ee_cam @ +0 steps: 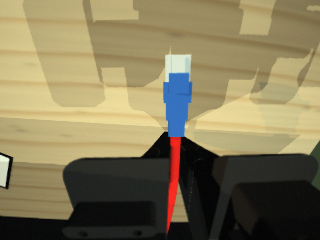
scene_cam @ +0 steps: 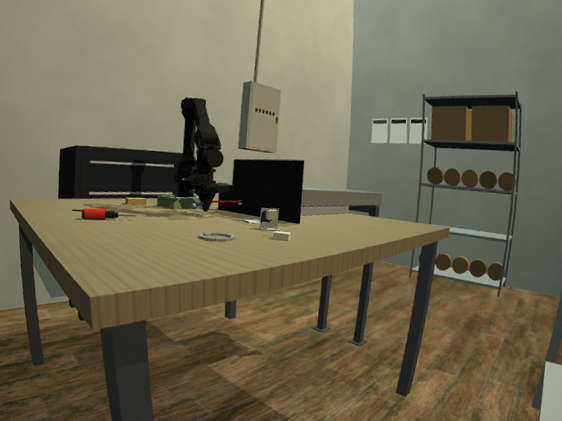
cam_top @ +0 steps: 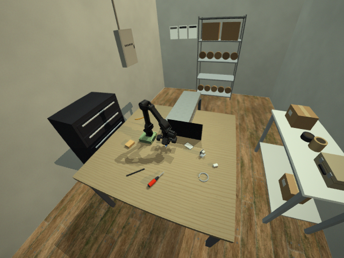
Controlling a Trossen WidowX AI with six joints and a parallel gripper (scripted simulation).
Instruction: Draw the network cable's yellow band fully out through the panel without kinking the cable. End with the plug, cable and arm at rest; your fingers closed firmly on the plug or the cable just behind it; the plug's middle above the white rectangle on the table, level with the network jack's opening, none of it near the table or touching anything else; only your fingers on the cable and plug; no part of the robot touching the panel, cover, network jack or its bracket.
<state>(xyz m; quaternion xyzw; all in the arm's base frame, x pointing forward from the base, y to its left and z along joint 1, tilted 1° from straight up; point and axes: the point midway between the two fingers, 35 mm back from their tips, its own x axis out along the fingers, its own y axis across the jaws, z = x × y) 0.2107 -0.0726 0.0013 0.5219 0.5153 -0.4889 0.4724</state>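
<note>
Right now my hand is 20 cm short of the white rectangle, 4 cm above it and 3 cm to the right of it. The rest, counted from my hand: clear plug: 4 cm to the right, 1 cm below; then tan block: 38 cm behind, 7 cm to the right, 3 cm below; then red screwdriver: 37 cm to the right, 3 cm below, 1 cm ahead.
</note>
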